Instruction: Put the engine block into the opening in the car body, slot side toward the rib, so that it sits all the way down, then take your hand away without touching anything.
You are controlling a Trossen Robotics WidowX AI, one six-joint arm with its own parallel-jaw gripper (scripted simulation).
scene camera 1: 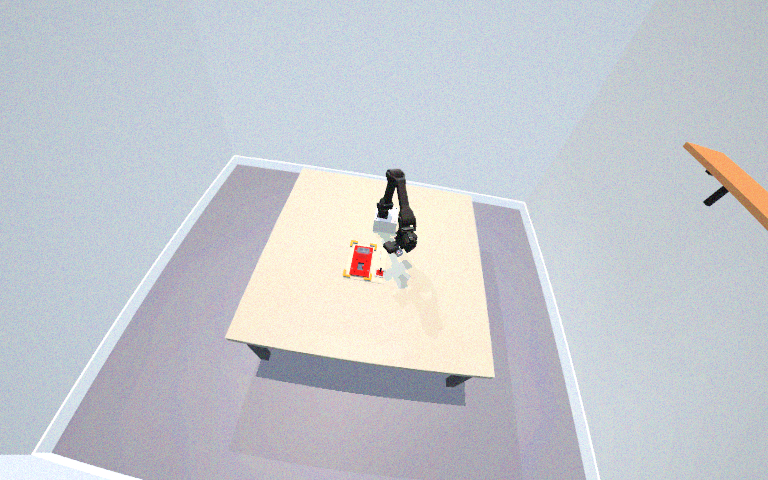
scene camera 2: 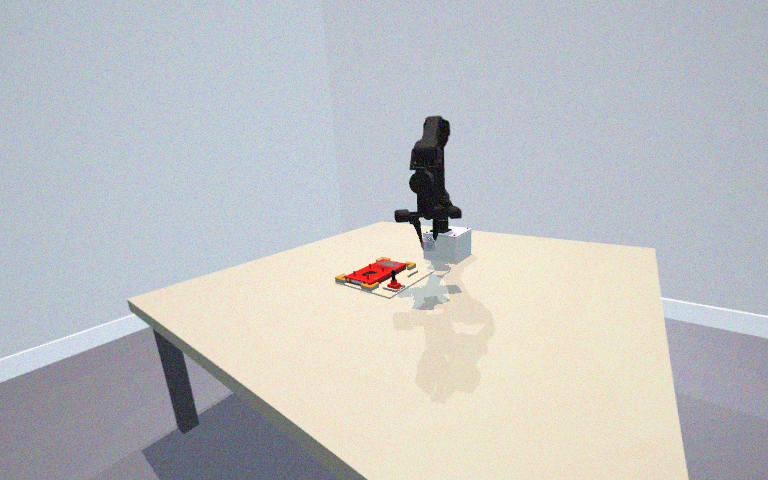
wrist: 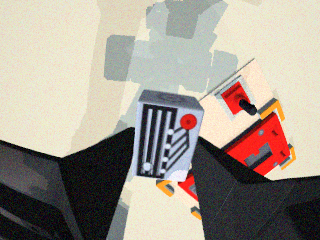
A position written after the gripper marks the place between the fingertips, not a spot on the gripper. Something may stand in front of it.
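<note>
Red car body [scene camera 2: 379,271] visible. Engine block [wrist: 167,125], carried by the gripper [scene camera 2: 427,242], [wrist: 164,138].
</note>
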